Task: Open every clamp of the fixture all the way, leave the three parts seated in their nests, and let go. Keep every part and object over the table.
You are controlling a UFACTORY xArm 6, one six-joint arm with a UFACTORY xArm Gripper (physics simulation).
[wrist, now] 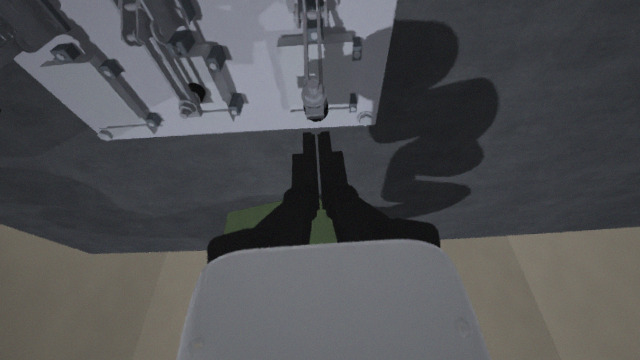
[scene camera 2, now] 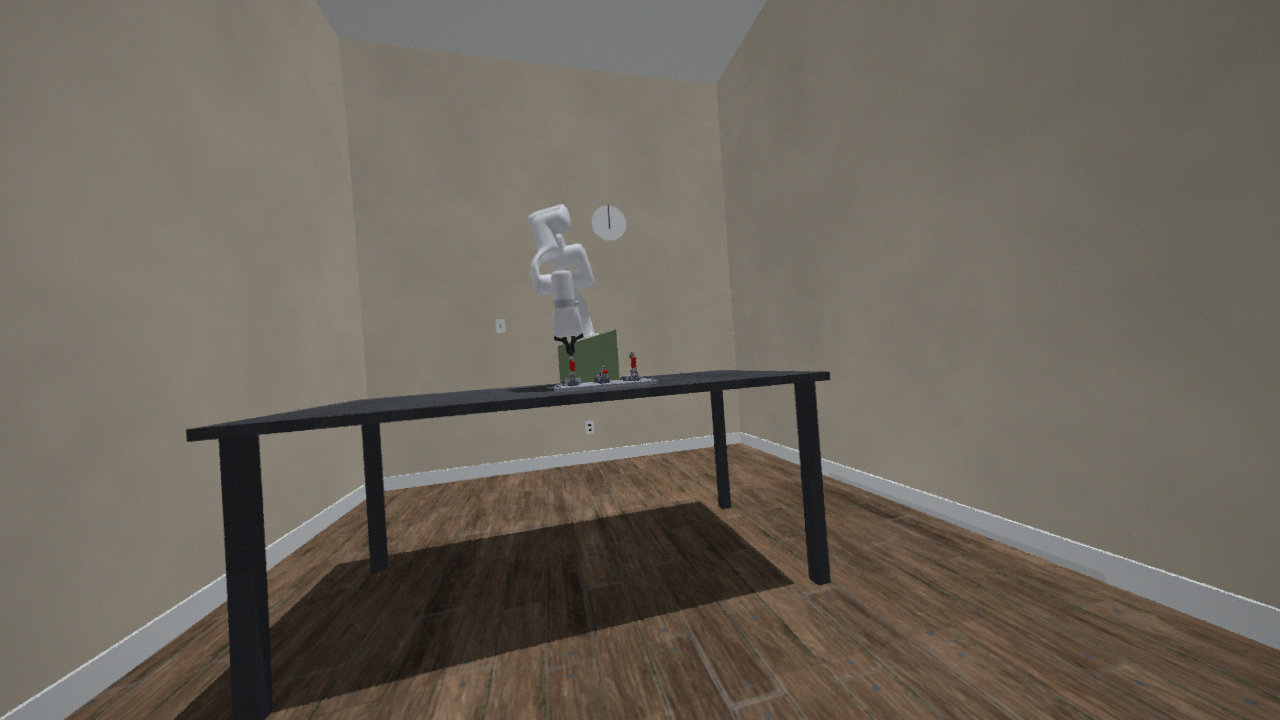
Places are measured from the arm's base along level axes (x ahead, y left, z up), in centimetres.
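Pixels of known places: gripper, fingertip midpoint: (wrist: pixel 317 148) (scene camera 2: pixel 571 355); arm's base, link origin: (scene camera 2: pixel 585 338).
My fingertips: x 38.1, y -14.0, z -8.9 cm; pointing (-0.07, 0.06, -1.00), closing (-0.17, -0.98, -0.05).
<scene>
For each thing: its top centre in the pictures, then the offset to it from my fingertips. "pt": a spot on its surface instead. Level surfaces: height alone.
- left clamp, surface spot: (scene camera 2: pixel 571 367) pt dx +9.0, dy -1.6, dz -4.4 cm
- right clamp, surface spot: (scene camera 2: pixel 632 363) pt dx +10.3, dy +20.1, dz -4.5 cm
- middle clamp, top centre: (wrist: pixel 123 30) (scene camera 2: pixel 603 365) dx +7.7, dy +10.0, dz -4.6 cm
- dark table, surface height: dz -12.3 cm
A light grey fixture plate (scene camera 2: pixel 590 385) (wrist: pixel 260 117) lies on the table and carries three clamps. In the scene view, the left clamp (scene camera 2: pixel 571 367) and right clamp (scene camera 2: pixel 632 363) have upright red handles; the middle clamp (scene camera 2: pixel 604 372) sits lower. My gripper (scene camera 2: pixel 571 352) (wrist: pixel 317 148) is shut and empty, just above the left clamp in the scene view. In the wrist view, one clamp's arm (wrist: pixel 313 65) points at the fingertips, its end slightly beyond them. Another clamp arm (wrist: pixel 167 70) lies to its left. The red handles do not show there, and the three parts cannot be told apart clearly.
The dark table (scene camera 2: pixel 465 401) (wrist: pixel 550 150) bears the fixture near its far side. A green panel (scene camera 2: pixel 590 355) (wrist: pixel 250 217) stands behind the fixture. The arm's shadow falls on the table right of the plate in the wrist view.
</scene>
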